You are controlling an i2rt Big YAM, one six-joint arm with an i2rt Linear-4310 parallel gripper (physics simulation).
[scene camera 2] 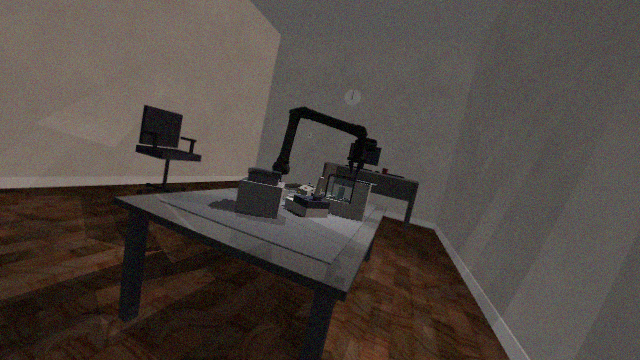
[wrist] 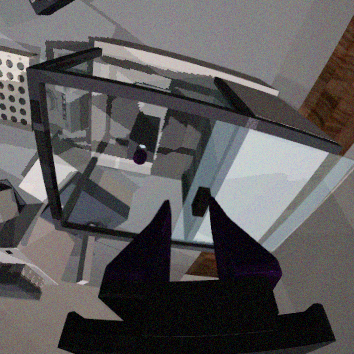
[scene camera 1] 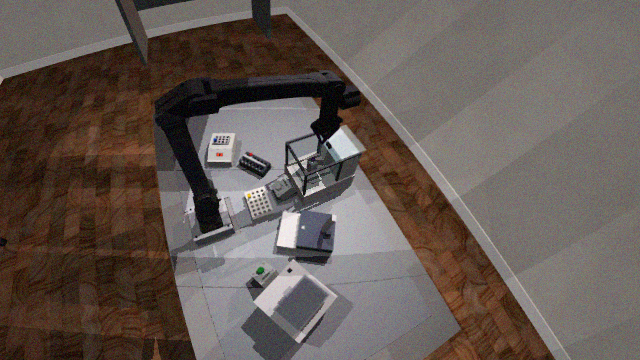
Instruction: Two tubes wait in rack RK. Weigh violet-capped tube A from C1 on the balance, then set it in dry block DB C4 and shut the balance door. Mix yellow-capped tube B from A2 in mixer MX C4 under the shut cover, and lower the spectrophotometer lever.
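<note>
Violet-capped tube A stands inside the balance, whose dark frame surrounds it. The pale glass door is slid to one side, leaving the top partly open. Its dark handle is near my fingertips in the wrist view. My gripper is partly open and empty above the balance; contact with the handle cannot be told. Yellow-capped tube B is in a corner of the white rack.
A cream block with a red display and a black tube strip lie left of the balance. A grey keypad unit sits between rack and balance. A dark-lidded instrument, a green-button box and a large grey-topped box stand nearer.
</note>
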